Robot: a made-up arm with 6 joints. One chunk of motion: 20 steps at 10 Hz.
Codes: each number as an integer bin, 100 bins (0 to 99) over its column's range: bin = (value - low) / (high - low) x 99, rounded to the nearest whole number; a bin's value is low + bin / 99 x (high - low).
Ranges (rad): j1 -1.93..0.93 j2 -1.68..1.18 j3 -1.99..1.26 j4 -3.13..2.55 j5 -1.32..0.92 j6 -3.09..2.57
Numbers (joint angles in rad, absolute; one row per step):
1: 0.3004 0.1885 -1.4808 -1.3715 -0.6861 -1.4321
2: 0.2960 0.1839 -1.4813 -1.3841 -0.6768 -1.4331
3: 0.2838 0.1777 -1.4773 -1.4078 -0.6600 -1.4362
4: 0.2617 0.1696 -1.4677 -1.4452 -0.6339 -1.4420
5: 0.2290 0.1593 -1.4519 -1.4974 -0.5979 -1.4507
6: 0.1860 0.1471 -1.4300 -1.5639 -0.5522 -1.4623
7: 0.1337 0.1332 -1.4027 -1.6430 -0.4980 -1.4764
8: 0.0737 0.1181 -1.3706 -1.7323 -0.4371 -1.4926
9: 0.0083 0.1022 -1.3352 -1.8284 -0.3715 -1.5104
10: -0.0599 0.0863 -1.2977 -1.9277 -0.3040 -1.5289
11: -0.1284 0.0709 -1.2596 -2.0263 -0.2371 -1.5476
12: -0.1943 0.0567 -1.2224 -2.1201 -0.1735 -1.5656
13: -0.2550 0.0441 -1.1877 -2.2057 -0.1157 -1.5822
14: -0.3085 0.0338 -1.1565 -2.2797 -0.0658 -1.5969
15: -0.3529 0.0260 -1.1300 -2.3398 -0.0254 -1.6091
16: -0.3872 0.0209 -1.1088 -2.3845 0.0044 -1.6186
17: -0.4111 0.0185 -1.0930 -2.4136 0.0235 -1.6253
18: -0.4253 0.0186 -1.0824 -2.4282 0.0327 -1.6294
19: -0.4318 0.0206 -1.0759 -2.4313 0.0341 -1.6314
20: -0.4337 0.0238 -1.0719 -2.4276 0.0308 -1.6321
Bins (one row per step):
1: 77 65 16 31 28 29
2: 77 65 15 30 28 29
3: 77 64 16 30 29 29
4: 76 64 16 29 30 29
5: 75 64 16 28 32 29
6: 73 63 17 27 34 28
7: 71 63 18 26 36 28
8: 69 62 19 24 39 28
9: 67 62 20 23 42 28
10: 65 61 21 21 45 27
11: 62 61 22 19 48 27
12: 60 60 23 18 51 27
13: 58 60 24 16 53 26
14: 56 59 25 15 55 26
15: 55 59 26 14 57 26
16: 53 59 27 13 59 26
17: 53 59 27 12 59 26
18: 52 59 28 12 60 26
19: 52 59 28 12 60 26
20: 52 59 28 12 60 26

